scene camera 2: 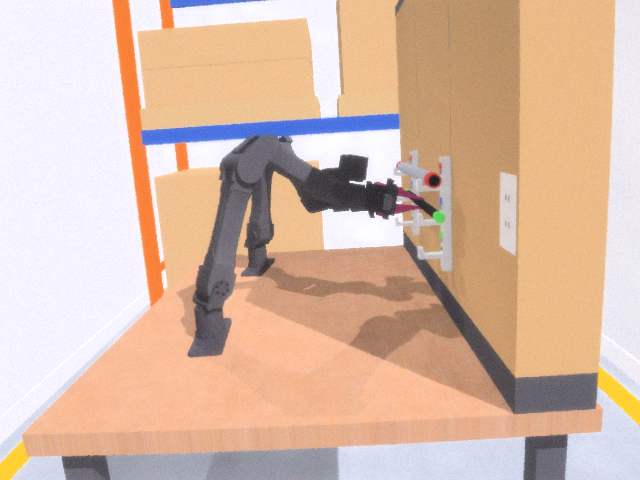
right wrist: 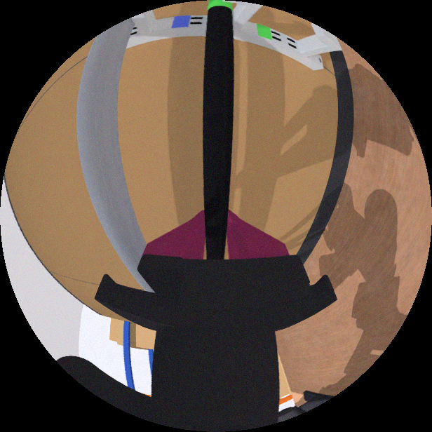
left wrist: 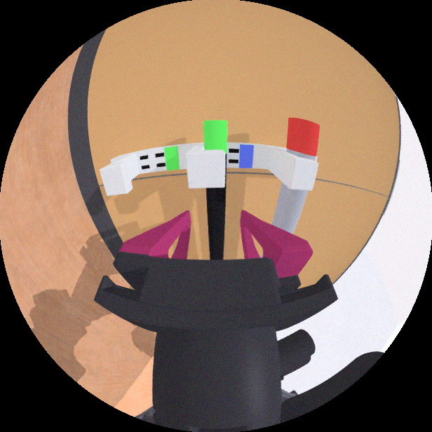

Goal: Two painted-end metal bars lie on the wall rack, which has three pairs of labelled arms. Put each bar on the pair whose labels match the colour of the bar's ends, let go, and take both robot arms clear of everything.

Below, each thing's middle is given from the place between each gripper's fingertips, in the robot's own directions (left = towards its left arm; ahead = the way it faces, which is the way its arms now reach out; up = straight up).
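Labels:
White socket plate (scene camera 2: pixel 508 181): from my left hand, 730 mm to the right of it, 80 mm ahead of it, 60 mm above it.
My right hand: 5 cm short of the white socket plate, 57 cm to the left of it, 6 cm below it. By its middle, the plate is nearer to my right hand than to my left hand.

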